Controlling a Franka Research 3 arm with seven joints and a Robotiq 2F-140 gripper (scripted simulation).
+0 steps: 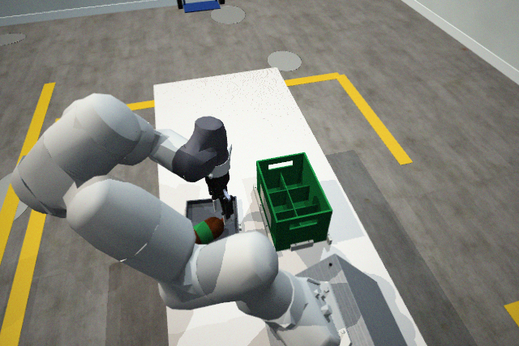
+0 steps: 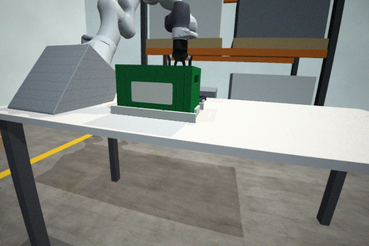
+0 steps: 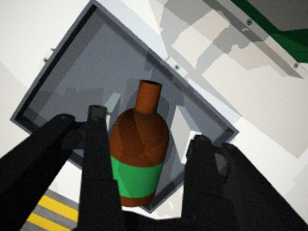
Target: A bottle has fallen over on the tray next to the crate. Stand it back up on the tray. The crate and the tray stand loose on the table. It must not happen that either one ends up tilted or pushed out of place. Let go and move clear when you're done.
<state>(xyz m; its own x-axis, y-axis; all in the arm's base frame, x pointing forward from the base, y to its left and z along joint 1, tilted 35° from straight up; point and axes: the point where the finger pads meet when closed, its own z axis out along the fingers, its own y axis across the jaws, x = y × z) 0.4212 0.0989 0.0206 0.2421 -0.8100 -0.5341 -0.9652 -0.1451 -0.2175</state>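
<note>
The brown bottle is 60 mm below my hand, 50 mm to the left of it and 10 mm behind it. Also, from my hand: grey tray (90 mm below, 40 mm to the left, 10 mm ahead); then green crate (240 mm to the right, 30 mm behind, 20 mm below).
</note>
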